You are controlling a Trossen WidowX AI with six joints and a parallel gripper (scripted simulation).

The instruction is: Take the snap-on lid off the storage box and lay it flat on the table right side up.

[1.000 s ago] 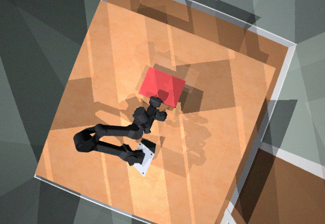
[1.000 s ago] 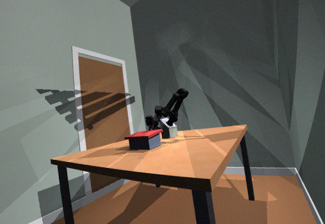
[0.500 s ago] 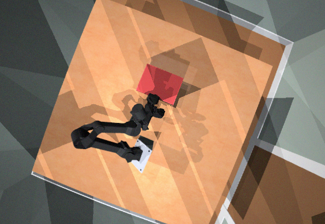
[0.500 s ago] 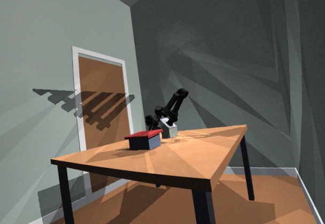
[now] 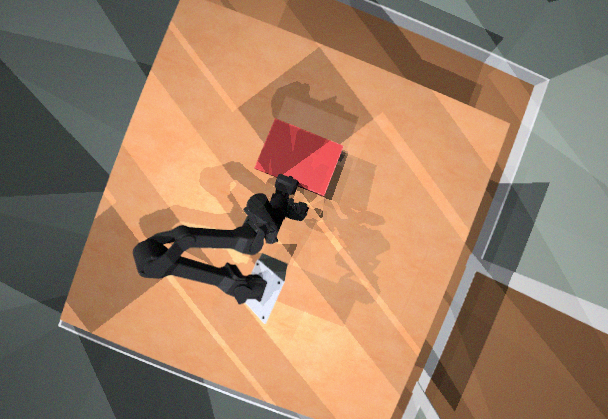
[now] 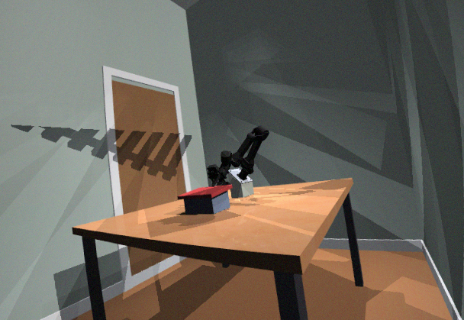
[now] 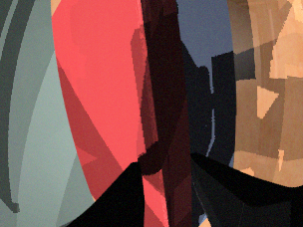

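The red lid lies 8 cm ahead of my gripper tip. Also, from my gripper tip: blue-grey storage box (7 cm ahead, 6 cm below).
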